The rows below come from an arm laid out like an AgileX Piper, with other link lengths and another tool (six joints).
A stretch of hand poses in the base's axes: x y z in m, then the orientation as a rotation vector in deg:
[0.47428 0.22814 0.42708 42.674 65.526 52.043]
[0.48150 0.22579 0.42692 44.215 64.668 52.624]
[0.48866 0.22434 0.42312 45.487 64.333 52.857]
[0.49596 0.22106 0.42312 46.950 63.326 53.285]
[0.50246 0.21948 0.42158 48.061 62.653 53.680]
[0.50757 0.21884 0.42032 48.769 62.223 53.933]
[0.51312 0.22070 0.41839 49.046 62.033 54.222]
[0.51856 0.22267 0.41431 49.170 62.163 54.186]
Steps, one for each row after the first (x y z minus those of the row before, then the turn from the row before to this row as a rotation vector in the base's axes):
[0.00722 -0.00235 -0.00016 1.589 -0.017 -0.505]
[0.00716 -0.00145 -0.00380 1.089 0.326 -0.419]
[0.00730 -0.00328 0.00000 1.490 -0.132 -0.647]
[0.00650 -0.00158 -0.00154 1.151 -0.035 -0.392]
[0.00511 -0.00064 -0.00126 0.735 -0.021 -0.247]
[0.00555 0.00186 -0.00193 0.396 -0.060 0.031]
[0.00544 0.00197 -0.00408 0.036 0.169 -0.001]

